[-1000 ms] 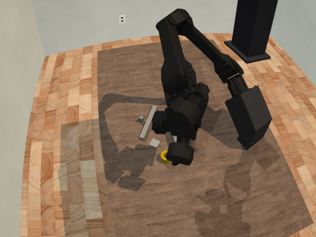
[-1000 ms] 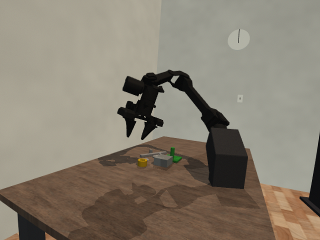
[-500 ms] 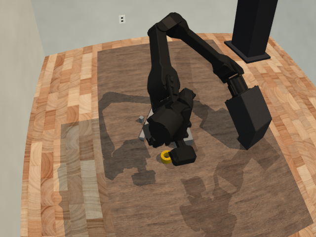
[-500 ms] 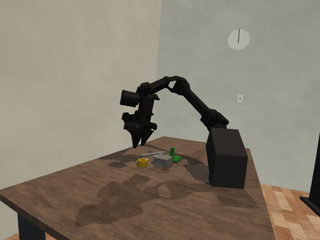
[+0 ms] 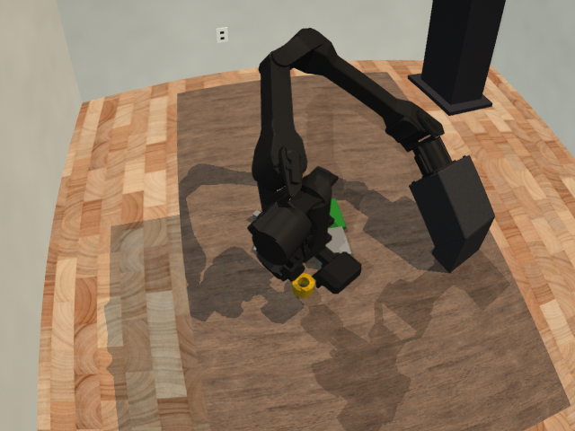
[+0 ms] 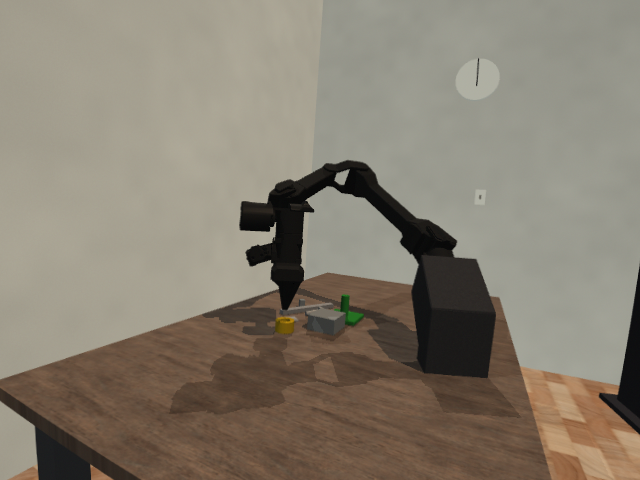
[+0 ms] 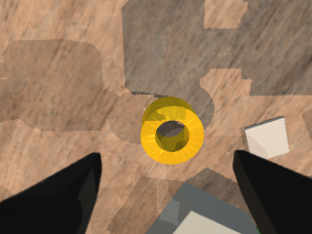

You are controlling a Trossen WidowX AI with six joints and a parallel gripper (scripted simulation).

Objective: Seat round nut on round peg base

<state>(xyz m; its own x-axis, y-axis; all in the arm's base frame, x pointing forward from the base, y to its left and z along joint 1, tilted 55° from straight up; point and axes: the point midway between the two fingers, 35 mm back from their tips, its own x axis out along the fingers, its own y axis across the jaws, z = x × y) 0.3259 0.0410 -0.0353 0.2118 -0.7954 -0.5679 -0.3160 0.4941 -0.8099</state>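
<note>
The flat tile is 9 cm below my hand, 8 cm to the right of it and 1 cm ahead of it. Also, from my hand: long grey bar: 18 cm to the right, 9 cm below, 1 cm behind; grey block: 8 cm below, 8 cm behind, 6 cm to the right; grey bolt: 15 cm to the right, 9 cm below, 4 cm behind.
</note>
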